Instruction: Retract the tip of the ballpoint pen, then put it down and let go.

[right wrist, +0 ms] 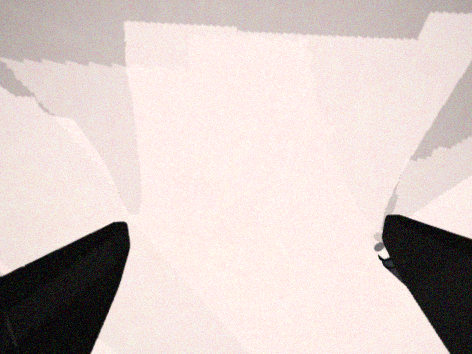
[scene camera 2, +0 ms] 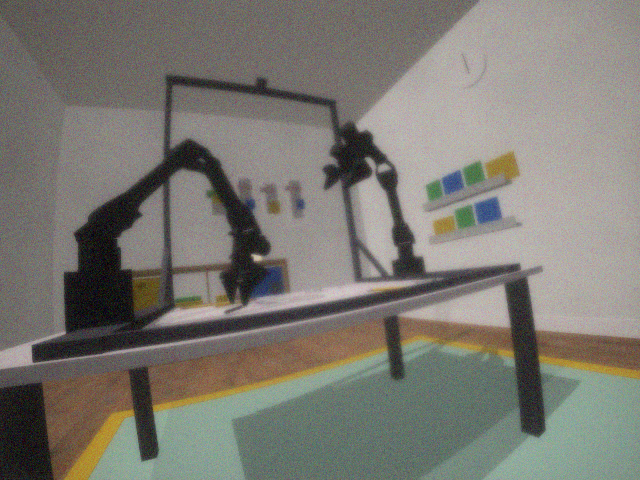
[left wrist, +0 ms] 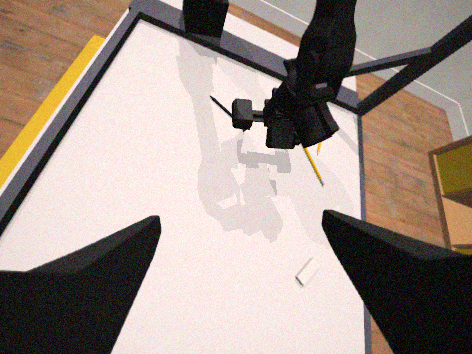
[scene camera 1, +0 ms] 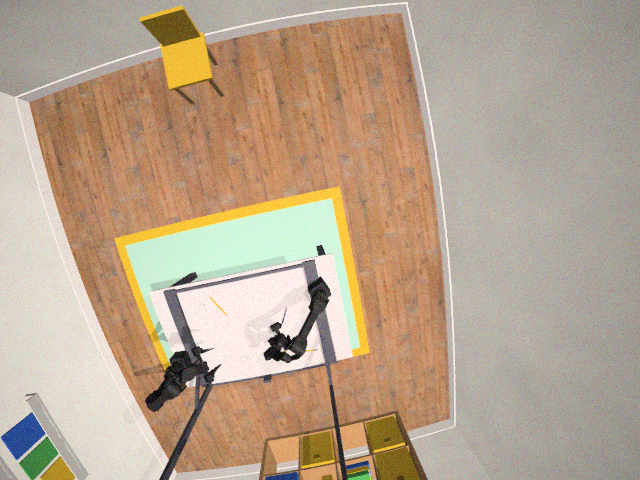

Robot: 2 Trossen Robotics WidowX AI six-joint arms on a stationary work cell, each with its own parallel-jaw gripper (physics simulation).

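Pixels of known places: left gripper, between the fingertips: (scene camera 2: 333,189) (left wrist: 242,220) (scene camera 1: 217,356); right gripper, between the fingertips: (right wrist: 257,230) (scene camera 2: 238,305) (left wrist: 260,131) (scene camera 1: 284,329); left arm's base, origin of its link: (scene camera 1: 178,365); right arm's base, origin of its link: (scene camera 1: 319,293).
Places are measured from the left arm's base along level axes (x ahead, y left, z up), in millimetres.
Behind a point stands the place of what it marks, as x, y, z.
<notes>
The ballpoint pen (scene camera 1: 283,316) {757, 184, -82} (scene camera 2: 236,309) {751, 185, -85} (left wrist: 220,106) {764, 212, -82} is dark and thin and lies on the white table top (scene camera 1: 248,304) {548, 308, -87} beside my right arm's wrist. In the right wrist view a small dark sliver of the pen (right wrist: 389,263) {735, 142, -80} shows at the inner edge of the right-hand finger, which hides the rest. I cannot tell the state of its tip. My right gripper (scene camera 2: 236,301) {738, 93, -82} (right wrist: 257,230) {738, 93, -82} is open and empty, pointing down low over the table near the pen. My left gripper (scene camera 1: 216,357) {424, 186, 241} (left wrist: 242,220) {424, 186, 241} is open and empty, raised high above the table's other side, well away from the pen.
A yellow pencil (scene camera 1: 218,305) {356, 337, -83} lies toward the table's upper left in scene camera 1. Two more yellow pencils, one longer (left wrist: 314,167) {693, -79, -82} and one partly hidden (left wrist: 319,148) {758, -89, -80}, lie below my right arm. A small white block (left wrist: 306,272) {426, -77, -75} lies nearby. Dark frame rails edge the table.
</notes>
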